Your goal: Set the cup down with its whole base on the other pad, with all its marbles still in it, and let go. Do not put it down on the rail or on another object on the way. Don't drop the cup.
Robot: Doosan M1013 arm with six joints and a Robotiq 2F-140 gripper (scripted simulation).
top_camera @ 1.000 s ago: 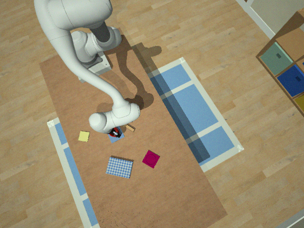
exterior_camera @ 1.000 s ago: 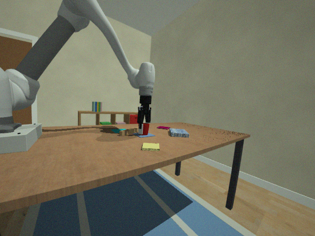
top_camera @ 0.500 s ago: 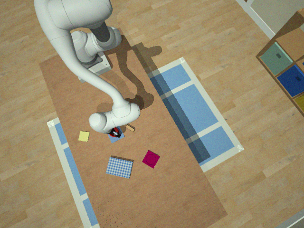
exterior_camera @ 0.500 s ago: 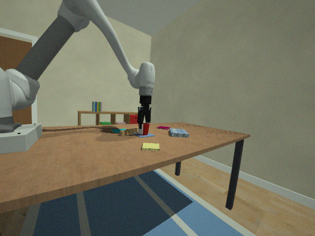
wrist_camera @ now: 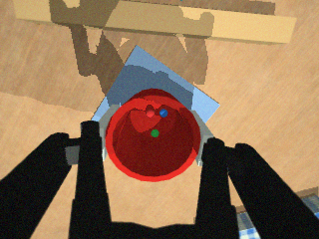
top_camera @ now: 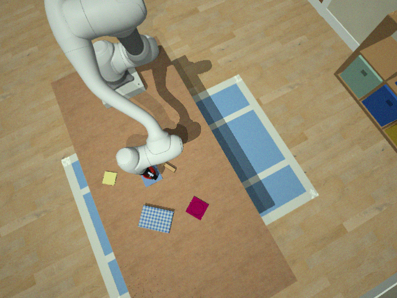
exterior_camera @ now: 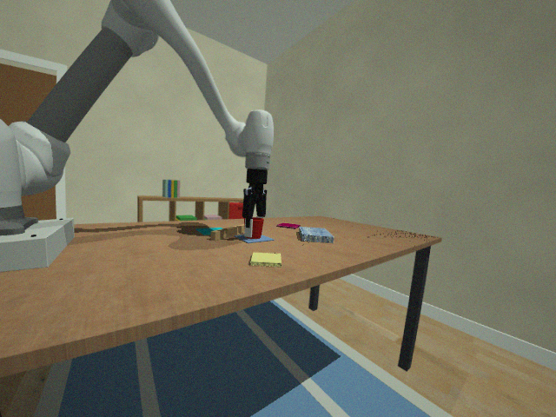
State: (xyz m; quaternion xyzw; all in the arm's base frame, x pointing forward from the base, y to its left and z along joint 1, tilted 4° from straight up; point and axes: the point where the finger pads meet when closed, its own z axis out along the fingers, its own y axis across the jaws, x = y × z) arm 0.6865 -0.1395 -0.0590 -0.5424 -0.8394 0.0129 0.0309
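Now: the light blue pad 50 mm below my hand. Also, from my hand: blue marble 10 mm ahead, 10 mm to the left, 20 mm below; then red marble 10 mm behind, 10 mm to the left, 20 mm below; then red cup 20 mm below.
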